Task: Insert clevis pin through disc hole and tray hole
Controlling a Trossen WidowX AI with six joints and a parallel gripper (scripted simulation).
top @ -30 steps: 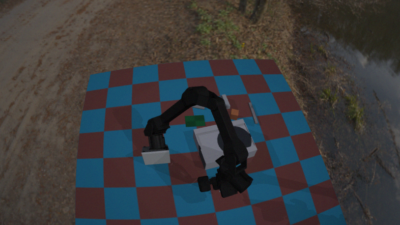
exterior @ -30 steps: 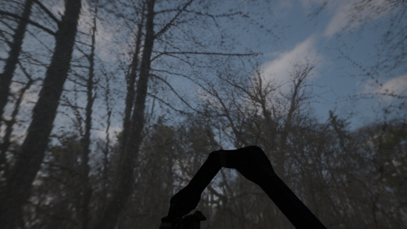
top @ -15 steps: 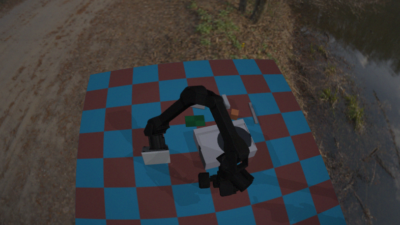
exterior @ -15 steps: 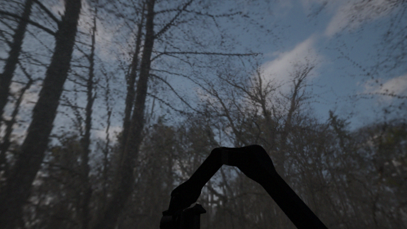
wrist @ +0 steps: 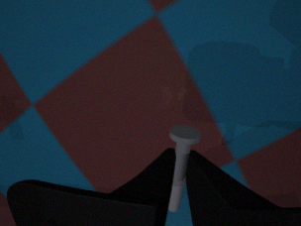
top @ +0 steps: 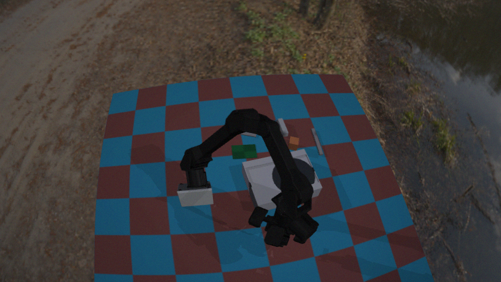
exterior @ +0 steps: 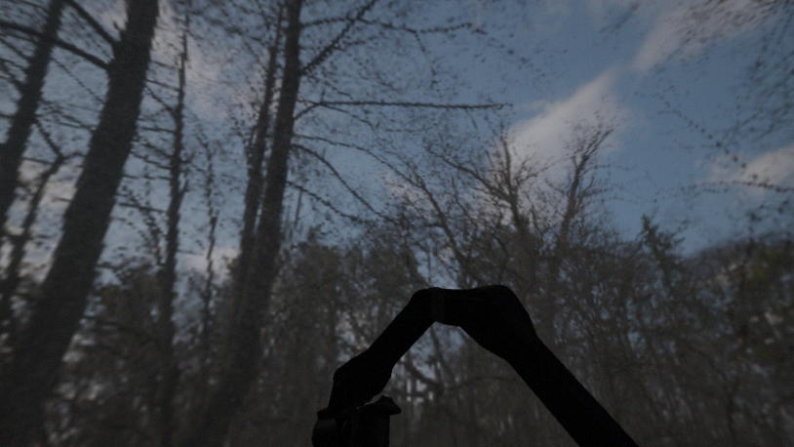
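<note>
The dark round disc lies 10 cm ahead of my gripper tip, 24 cm to the left of it and 1 cm below it. Round my gripper tip: steel tray 6 cm ahead, 24 cm to the left, 3 cm below; flat green piece 6 cm behind, 40 cm to the left, 7 cm below; steel clevis pin 1 cm to the left, 1 cm above.
</note>
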